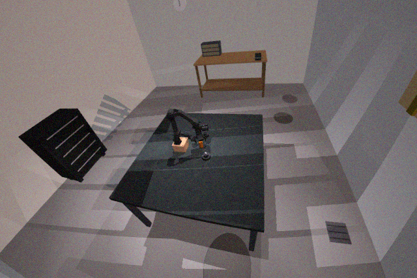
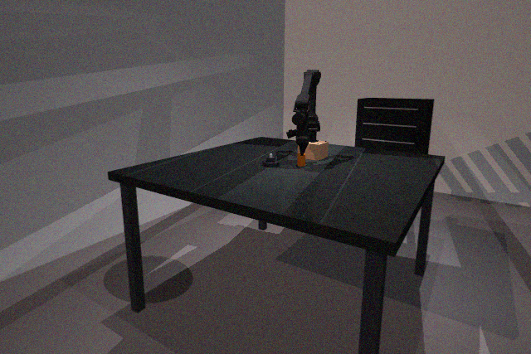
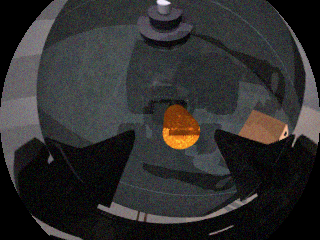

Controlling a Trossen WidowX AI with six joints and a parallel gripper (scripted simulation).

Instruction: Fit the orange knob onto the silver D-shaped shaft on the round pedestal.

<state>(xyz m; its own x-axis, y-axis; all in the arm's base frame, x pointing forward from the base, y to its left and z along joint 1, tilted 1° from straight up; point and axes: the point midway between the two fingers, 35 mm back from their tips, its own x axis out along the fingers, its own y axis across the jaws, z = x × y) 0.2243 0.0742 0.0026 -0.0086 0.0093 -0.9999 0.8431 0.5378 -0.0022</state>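
My gripper tip is 20 mm above the orange knob. From my gripper tip the other things lie so: round pedestal 130 mm to the right, 90 mm ahead, 30 mm below.
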